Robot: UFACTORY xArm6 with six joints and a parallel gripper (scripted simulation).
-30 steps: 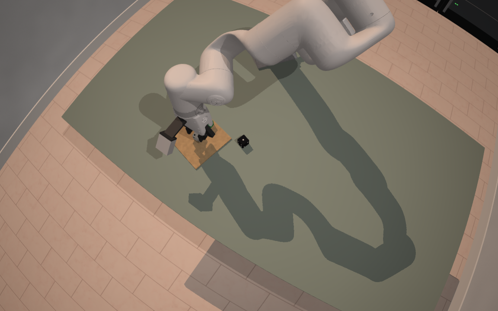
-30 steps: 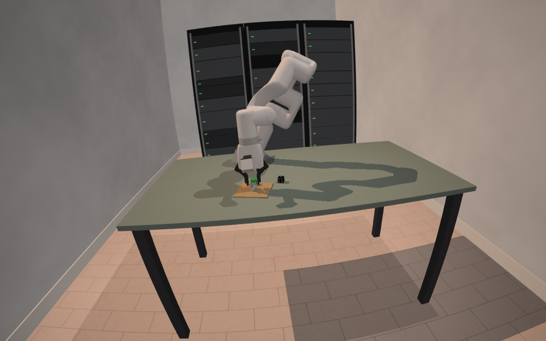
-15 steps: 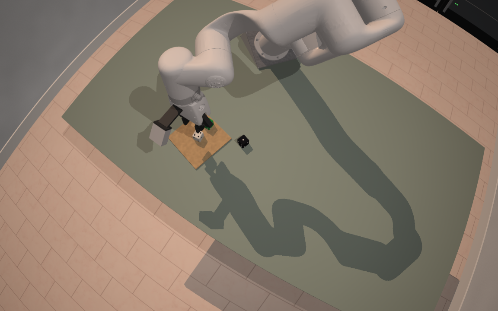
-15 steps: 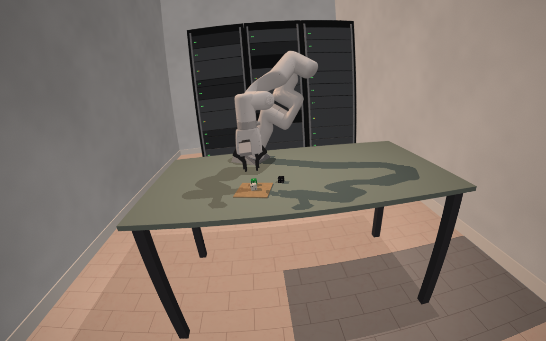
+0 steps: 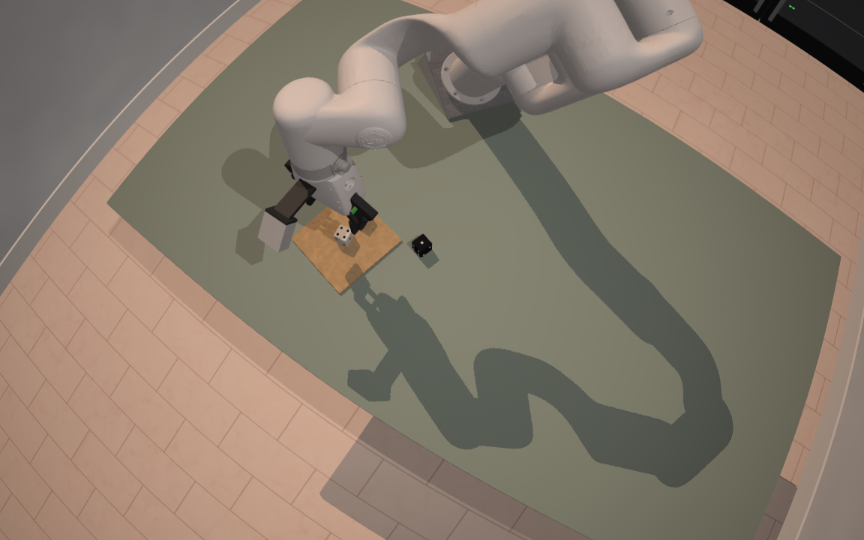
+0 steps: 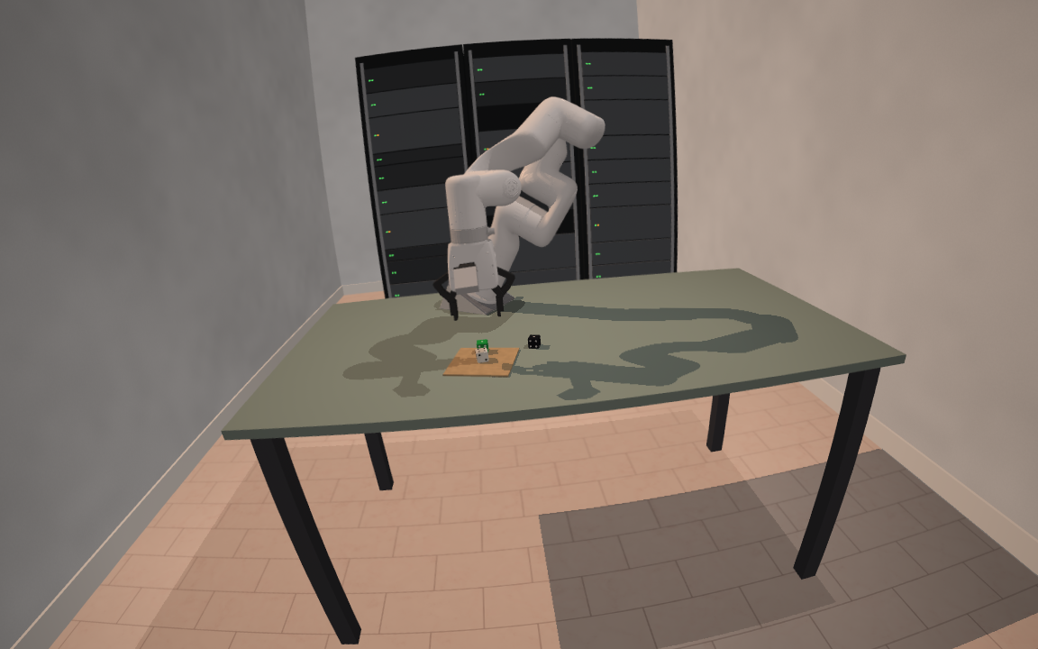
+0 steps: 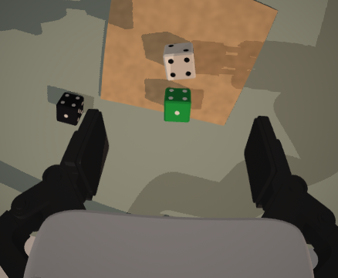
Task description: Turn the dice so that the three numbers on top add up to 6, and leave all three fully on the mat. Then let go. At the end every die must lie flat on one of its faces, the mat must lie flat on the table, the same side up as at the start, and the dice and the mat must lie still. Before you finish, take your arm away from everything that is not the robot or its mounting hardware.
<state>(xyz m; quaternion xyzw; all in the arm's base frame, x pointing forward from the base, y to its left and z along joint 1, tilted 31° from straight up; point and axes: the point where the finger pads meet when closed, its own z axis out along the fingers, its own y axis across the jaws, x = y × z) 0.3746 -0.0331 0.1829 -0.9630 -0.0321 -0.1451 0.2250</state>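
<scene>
The black die lies 80 mm behind my hand, 110 mm to the left of it and 100 mm below it. Also, from my hand: white die (100 mm below); then brown mat (110 mm below); then green die (50 mm behind, 10 mm to the right, 100 mm below).
</scene>
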